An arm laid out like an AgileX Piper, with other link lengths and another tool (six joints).
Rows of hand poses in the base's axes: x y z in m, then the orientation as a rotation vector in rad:
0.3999 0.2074 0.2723 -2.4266 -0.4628 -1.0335
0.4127 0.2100 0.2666 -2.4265 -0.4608 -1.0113
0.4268 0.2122 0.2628 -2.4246 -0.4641 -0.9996
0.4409 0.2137 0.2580 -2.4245 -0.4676 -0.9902
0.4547 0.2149 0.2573 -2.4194 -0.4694 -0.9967
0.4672 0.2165 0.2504 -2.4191 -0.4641 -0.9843
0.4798 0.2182 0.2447 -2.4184 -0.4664 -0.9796
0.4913 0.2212 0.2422 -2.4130 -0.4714 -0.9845
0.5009 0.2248 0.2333 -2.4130 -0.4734 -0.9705
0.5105 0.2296 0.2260 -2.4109 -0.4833 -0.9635
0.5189 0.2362 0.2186 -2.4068 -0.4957 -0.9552
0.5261 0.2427 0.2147 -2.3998 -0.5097 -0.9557
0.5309 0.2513 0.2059 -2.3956 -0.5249 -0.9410
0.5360 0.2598 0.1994 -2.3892 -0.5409 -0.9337
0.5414 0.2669 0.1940 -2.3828 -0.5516 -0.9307
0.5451 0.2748 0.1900 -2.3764 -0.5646 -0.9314
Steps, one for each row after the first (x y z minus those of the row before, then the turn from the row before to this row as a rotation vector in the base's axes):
0.0128 0.0026 -0.0057 0.0046 0.0159 0.0053
0.0141 0.0022 -0.0038 0.0022 0.0073 0.0061
0.0141 0.0015 -0.0048 0.0002 0.0059 0.0048
0.0138 0.0012 -0.0007 0.0027 -0.0056 0.0013
0.0125 0.0016 -0.0069 0.0043 0.0097 0.0006
0.0126 0.0017 -0.0057 0.0004 0.0027 0.0030
0.0115 0.0030 -0.0025 0.0019 -0.0052 0.0037
0.0096 0.0036 -0.0089 0.0013 0.0094 0.0053
0.0096 0.0048 -0.0073 -0.0011 0.0026 0.0088
0.0084 0.0066 -0.0074 -0.0002 0.0027 0.0114
0.0072 0.0065 -0.0039 0.0004 -0.0042 0.0110
0.0048 0.0086 -0.0088 -0.0006 0.0066 0.0150
0.0051 0.0085 -0.0065 -0.0001 0.0010 0.0142
0.0054 0.0071 -0.0054 0.0015 -0.0009 0.0098
0.0037 0.0079 -0.0040 0.0001 -0.0041 0.0101

